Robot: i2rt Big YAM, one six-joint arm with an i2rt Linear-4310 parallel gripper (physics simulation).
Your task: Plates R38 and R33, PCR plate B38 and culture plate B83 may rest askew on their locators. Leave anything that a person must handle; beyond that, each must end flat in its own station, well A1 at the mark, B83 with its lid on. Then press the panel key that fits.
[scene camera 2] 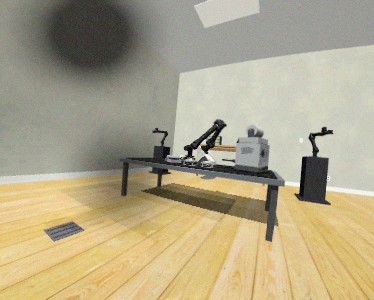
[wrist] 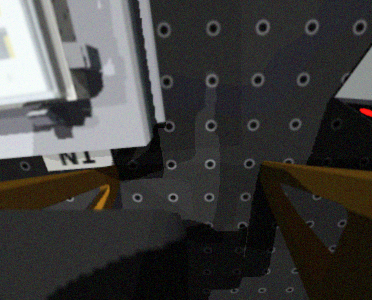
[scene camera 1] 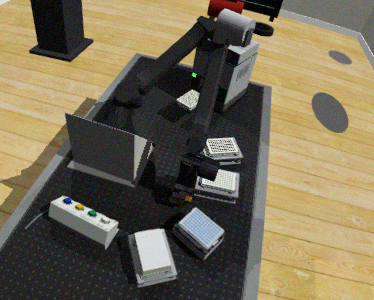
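Note:
My gripper [scene camera 1: 181, 198] [wrist: 188, 172] is open and empty, low over the table beside station N1. A white well plate [scene camera 1: 218, 181] [wrist: 22, 60] sits on N1 [wrist: 120, 110], left of the fingers in the wrist view; its label [wrist: 77, 158] is partly hidden. Another white plate [scene camera 1: 221, 145] is on the station behind it. A blue-topped plate [scene camera 1: 201, 227] is on a raised station. A plain white plate [scene camera 1: 153, 250] is on the station nearest the camera. Plate names and A1 marks are unreadable; slight tilts cannot be judged. The key panel [scene camera 1: 82, 223] has blue, yellow, green and white keys.
A grey upright screen [scene camera 1: 102, 150] stands left of the arm. A light-coloured machine [scene camera 1: 240, 75] stands at the back, with a white perforated piece [scene camera 1: 188, 99] near it. In the wrist view, a dark housing with a red light [wrist: 366, 112] is at the right edge.

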